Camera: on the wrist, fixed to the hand. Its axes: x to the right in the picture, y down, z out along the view.
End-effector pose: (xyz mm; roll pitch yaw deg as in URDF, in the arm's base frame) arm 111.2 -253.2 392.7 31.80 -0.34 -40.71
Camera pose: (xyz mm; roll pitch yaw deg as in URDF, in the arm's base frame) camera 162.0 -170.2 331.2 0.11 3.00 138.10
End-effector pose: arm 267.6 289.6 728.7 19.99 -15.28 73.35
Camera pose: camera 191.2 318.3 647.5 11.76 18.13 -107.30
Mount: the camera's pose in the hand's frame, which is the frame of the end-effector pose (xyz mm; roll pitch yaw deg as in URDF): -16.0 49.2 -102.8 31.95 2.89 -179.61
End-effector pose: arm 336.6 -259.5 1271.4 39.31 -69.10 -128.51
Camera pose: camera 392.8 -354.6 1239.2 -11.92 71.52 46.66
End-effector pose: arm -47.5 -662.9 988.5 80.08 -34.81 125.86
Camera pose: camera -118.5 -752.1 1004.6 -50.11 35.64 -57.56
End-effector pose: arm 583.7 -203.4 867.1 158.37 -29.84 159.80
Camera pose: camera 652.5 -220.4 957.8 -127.20 27.29 -21.81
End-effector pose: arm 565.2 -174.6 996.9 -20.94 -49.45 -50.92
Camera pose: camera 620.2 -227.7 910.9 54.64 51.99 131.35
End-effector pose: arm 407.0 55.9 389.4 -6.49 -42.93 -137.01
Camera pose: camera 387.3 -13.4 299.6 39.15 45.75 44.01
